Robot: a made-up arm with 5 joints.
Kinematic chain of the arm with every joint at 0, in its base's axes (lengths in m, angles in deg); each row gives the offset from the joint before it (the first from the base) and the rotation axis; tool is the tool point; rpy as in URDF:
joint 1: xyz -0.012 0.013 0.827 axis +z
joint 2: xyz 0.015 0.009 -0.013 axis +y
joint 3: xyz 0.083 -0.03 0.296 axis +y
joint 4: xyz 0.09 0 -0.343 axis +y
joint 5: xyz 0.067 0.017 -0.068 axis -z
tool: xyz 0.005 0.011 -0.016 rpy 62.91 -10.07 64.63
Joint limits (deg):
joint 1: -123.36..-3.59
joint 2: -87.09..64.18
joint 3: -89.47..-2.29
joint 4: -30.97..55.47
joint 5: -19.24..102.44
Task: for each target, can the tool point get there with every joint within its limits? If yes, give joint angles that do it. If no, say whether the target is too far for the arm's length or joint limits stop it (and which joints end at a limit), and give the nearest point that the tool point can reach.
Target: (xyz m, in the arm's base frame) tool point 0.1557 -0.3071 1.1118
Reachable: yes | joints -63.31 -35.51 -32.70 -8.46 9.27
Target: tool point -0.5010 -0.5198 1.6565
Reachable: no: too far | nearest point -0.2688 -0.3619 1.3436 | short by 0.420 m
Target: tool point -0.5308 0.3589 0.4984
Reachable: no: joint limits stop it (at a limit: joint 2, joint 3, joint 4) | nearest point -0.0567 0.0428 0.5958 | short by 0.578 m
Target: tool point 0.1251 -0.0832 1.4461
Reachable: yes | joints -33.46 -40.64 -77.25 -8.26 68.74
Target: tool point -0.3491 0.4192 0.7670
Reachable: no: joint limits stop it (at a limit: joint 2, joint 3, joint 4, joint 5) | nearest point -0.0462 0.0542 0.5977 | short by 0.504 m
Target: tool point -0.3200 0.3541 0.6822
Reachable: no: joint limits stop it (at a limit: joint 2, joint 3, joint 4, joint 5) | nearest point -0.0479 0.0528 0.5977 | short by 0.415 m
